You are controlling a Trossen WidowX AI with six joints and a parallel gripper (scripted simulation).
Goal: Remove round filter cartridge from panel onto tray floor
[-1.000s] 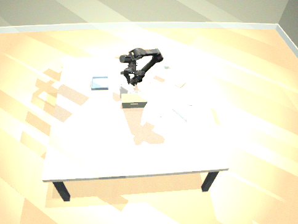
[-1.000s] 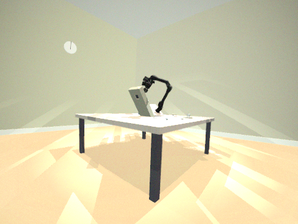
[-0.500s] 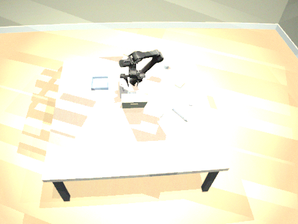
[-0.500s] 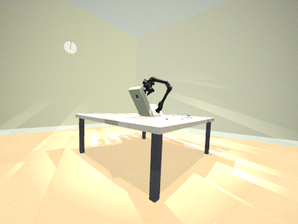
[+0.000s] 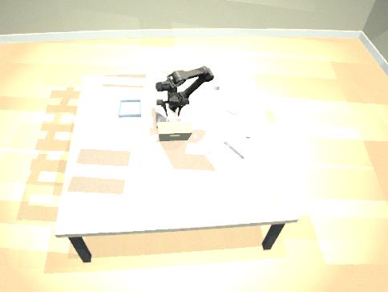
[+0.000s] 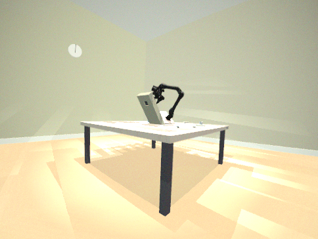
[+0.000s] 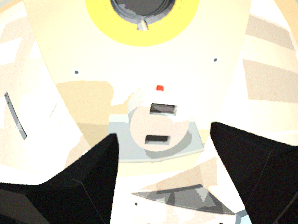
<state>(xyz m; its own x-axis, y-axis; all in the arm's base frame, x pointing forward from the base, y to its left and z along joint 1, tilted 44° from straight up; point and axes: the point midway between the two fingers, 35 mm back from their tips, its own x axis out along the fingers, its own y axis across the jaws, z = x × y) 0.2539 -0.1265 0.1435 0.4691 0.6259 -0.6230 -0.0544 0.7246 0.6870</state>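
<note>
Now: the round white filter cartridge 30 mm below my gripper tip and 10 mm ahead of it. Also, from my gripper tip: small white cylinder: 540 mm behind, 320 mm to the left, 210 mm below; grey-rimmed tray: 300 mm behind, 290 mm to the right, 220 mm below; service panel: 60 mm below, 60 mm ahead, 10 mm to the left.
</note>
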